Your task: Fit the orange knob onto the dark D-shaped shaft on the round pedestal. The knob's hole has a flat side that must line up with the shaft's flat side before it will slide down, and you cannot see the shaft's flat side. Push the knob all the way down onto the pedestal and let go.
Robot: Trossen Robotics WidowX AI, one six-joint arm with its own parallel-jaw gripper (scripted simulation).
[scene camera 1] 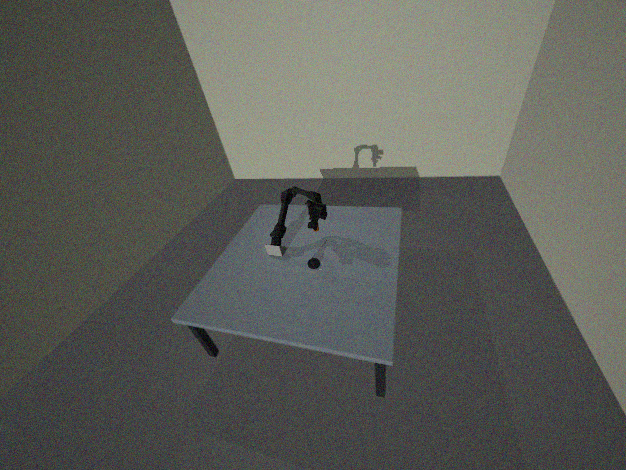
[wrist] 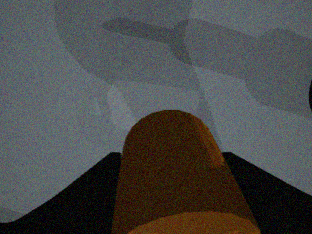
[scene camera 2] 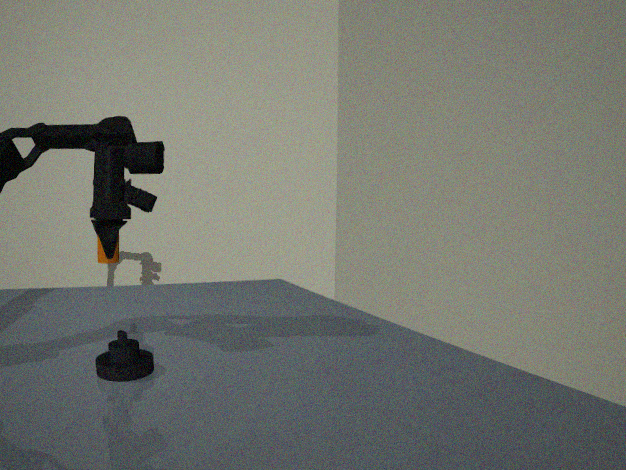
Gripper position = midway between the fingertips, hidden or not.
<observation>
The gripper (scene camera 2: 108, 257) carries an orange knob (wrist: 171, 168). Further things: a dark round pedestal (scene camera 2: 125, 361).
The gripper shows as well in the wrist view (wrist: 171, 162).
</observation>
